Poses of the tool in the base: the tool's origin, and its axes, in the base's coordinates. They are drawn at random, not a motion.
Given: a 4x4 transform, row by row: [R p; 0 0 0 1], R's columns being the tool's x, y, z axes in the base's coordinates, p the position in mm. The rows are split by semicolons.
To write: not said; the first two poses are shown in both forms.
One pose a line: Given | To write
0.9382 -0.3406 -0.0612 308.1; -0.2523 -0.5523 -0.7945 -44.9; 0.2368 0.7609 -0.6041 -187.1; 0 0 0 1 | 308.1 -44.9 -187.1 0.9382 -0.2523 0.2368 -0.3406 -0.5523 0.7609
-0.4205 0.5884 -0.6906 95.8; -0.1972 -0.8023 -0.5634 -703.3; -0.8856 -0.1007 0.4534 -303.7; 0 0 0 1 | 95.8 -703.3 -303.7 -0.4205 -0.1972 -0.8856 0.5884 -0.8023 -0.1007
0.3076 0.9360 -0.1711 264.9; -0.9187 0.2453 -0.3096 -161.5; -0.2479 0.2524 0.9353 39.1; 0 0 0 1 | 264.9 -161.5 39.1 0.3076 -0.9187 -0.2479 0.9360 0.2453 0.2524
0.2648 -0.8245 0.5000 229.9; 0.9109 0.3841 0.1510 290.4; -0.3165 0.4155 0.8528 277.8; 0 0 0 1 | 229.9 290.4 277.8 0.2648 0.9109 -0.3165 -0.8245 0.3841 0.4155
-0.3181 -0.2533 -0.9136 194.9; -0.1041 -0.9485 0.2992 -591.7; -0.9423 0.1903 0.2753 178.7; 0 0 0 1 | 194.9 -591.7 178.7 -0.3181 -0.1041 -0.9423 -0.2533 -0.9485 0.1903
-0.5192 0.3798 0.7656 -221.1; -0.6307 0.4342 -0.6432 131.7; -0.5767 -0.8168 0.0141 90.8; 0 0 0 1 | -221.1 131.7 90.8 -0.5192 -0.6307 -0.5767 0.3798 0.4342 -0.8168
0.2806 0.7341 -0.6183 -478.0; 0.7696 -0.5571 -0.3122 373.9; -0.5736 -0.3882 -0.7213 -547.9; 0 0 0 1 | -478.0 373.9 -547.9 0.2806 0.7696 -0.5736 0.7341 -0.5571 -0.3882
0.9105 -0.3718 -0.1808 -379.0; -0.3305 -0.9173 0.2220 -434.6; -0.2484 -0.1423 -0.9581 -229.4; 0 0 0 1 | -379.0 -434.6 -229.4 0.9105 -0.3305 -0.2484 -0.3718 -0.9173 -0.1423
